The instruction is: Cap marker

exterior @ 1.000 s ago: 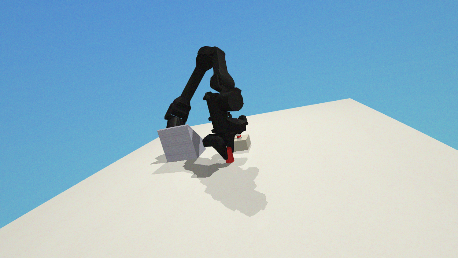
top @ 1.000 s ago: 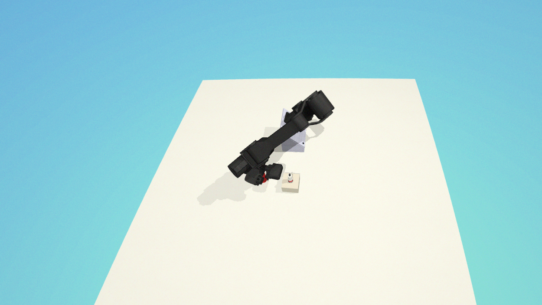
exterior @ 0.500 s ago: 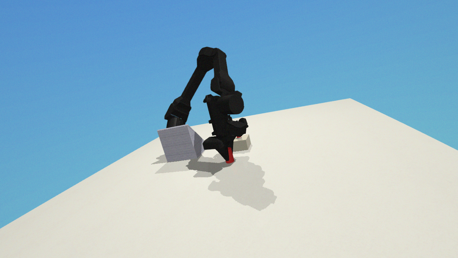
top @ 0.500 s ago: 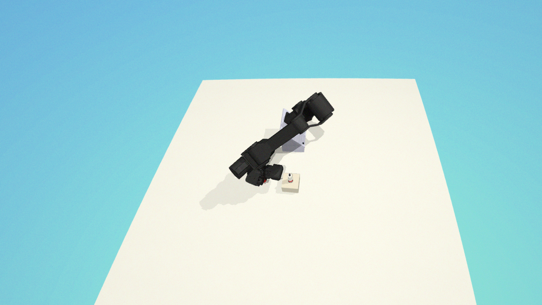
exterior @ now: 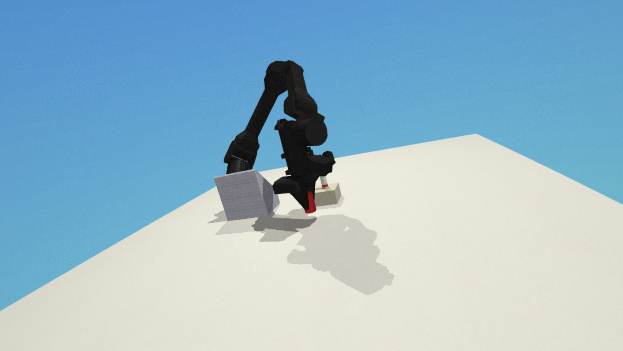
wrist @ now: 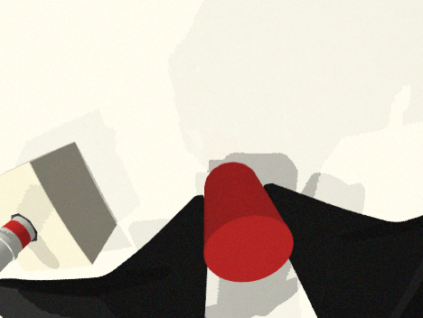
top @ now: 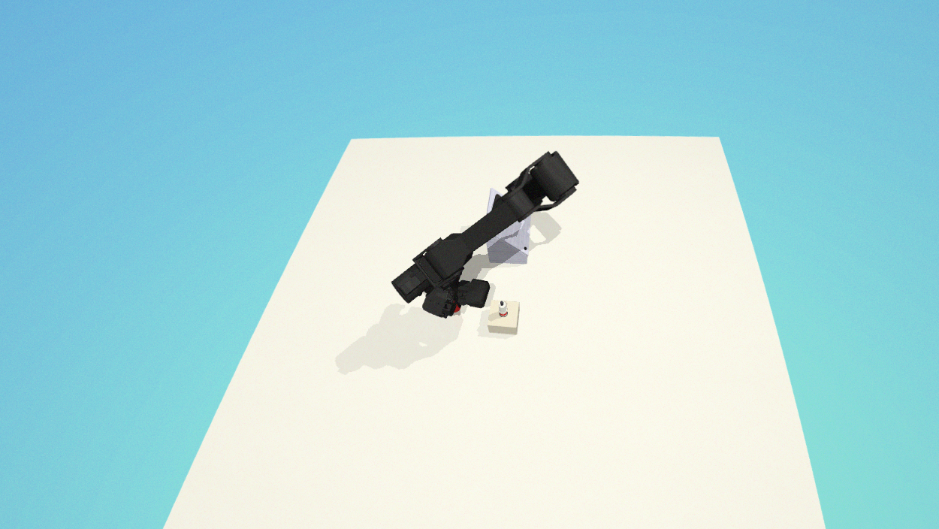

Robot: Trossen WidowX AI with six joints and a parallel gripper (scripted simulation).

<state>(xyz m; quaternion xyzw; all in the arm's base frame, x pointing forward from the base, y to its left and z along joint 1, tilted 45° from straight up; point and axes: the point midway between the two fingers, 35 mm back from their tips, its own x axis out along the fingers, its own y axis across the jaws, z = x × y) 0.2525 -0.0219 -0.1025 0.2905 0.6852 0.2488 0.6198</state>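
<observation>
Right now the tan holder block is 10 mm ahead of my gripper tip, 120 mm to the left of it and 10 mm below it. The rest, counted from my gripper tip: red cap 10 mm above.
</observation>
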